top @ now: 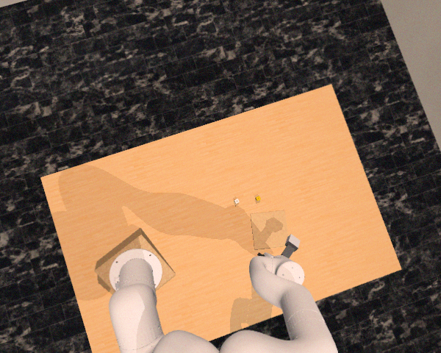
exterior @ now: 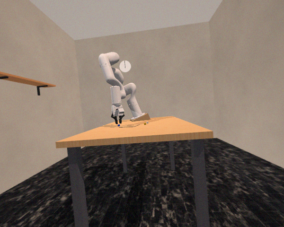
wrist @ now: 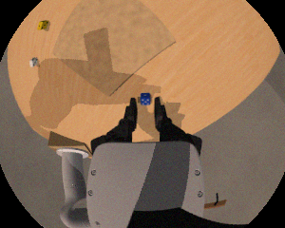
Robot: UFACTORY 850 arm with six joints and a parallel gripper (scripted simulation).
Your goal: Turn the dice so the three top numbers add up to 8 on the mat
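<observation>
The blue die is 30 mm below my hand. From my hand the other things lie so: white die (250 mm to the left, 80 mm behind, 30 mm below); then tan mat (110 mm to the left, 40 mm below, 30 mm ahead); then yellow die (240 mm to the left, 30 mm below, 10 mm ahead).
</observation>
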